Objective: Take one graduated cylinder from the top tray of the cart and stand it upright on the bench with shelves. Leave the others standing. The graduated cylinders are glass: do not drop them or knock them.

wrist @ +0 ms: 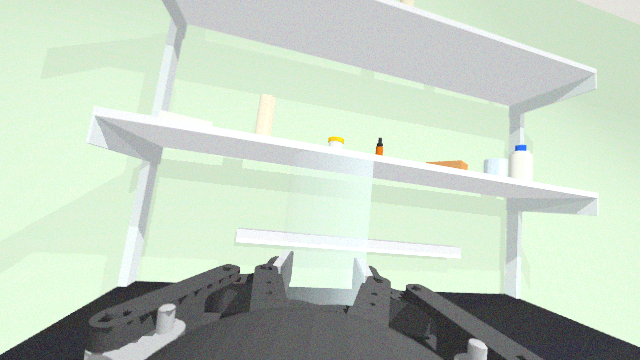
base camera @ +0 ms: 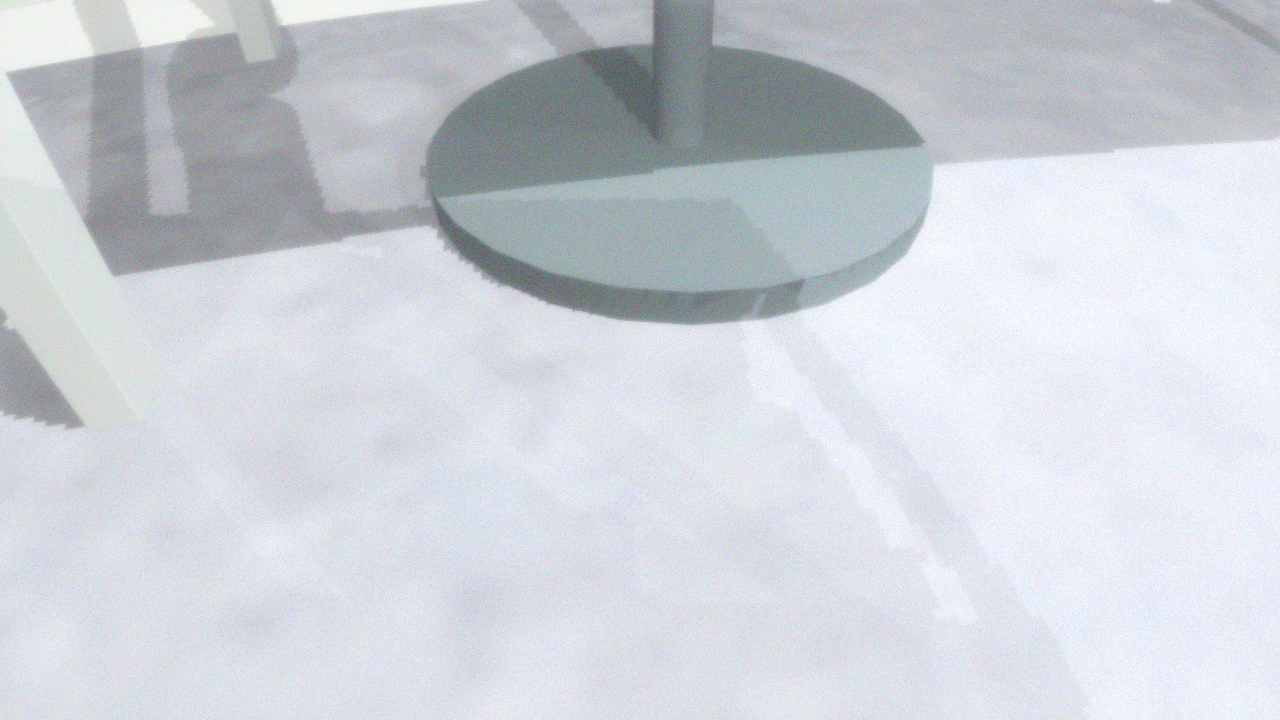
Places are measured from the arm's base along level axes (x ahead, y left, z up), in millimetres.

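Pixels of known places: gripper, fingertip midpoint: (wrist: pixel 322 267).
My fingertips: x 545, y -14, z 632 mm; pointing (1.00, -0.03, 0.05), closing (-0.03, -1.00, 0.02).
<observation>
For each thing: its top centre in the pictures, then the offset to it from my fingertips. "pt": a spot on its surface instead.
- cream cylinder at its top centre: (wrist: pixel 268 97) dx +531, dy +222, dz +368 mm
- yellow-capped jar at its top centre: (wrist: pixel 336 139) dx +514, dy -16, dz +250 mm
- orange bottle at its top centre: (wrist: pixel 380 137) dx +553, dy -162, dz +282 mm
- orange box at its top centre: (wrist: pixel 446 163) dx +590, dy -404, dz +230 mm
- blue-capped bottle at its top centre: (wrist: pixel 520 146) dx +722, dy -771, dz +368 mm
- pale leg at a spot on its surface: (base camera: pixel 80 295) pt dx -123, dy +361, dz -930 mm
In the wrist view my gripper (wrist: pixel 322 267) is shut on a clear, pale glass graduated cylinder (wrist: pixel 330 210), which stands up between the two fingertips and looks upright. Its upper part overlaps the lower shelf's front edge in the picture. Its lower end is hidden behind the gripper body. The bench with shelves (wrist: pixel 550 315) is ahead; its black top shows on both sides behind the gripper. I cannot tell how far the cylinder's foot is from the bench top. The cart and the other cylinders do not show in either view.
The lower shelf (wrist: pixel 300 150) holds a cream cylinder (wrist: pixel 265 115), a yellow-capped jar (wrist: pixel 336 142), an orange bottle (wrist: pixel 379 148), an orange box (wrist: pixel 450 164) and a blue-capped bottle (wrist: pixel 521 165). An upper shelf (wrist: pixel 375 45) hangs above. A round grey stool base (base camera: pixel 581 241) and a pale leg (base camera: pixel 80 295) stand on the floor.
</observation>
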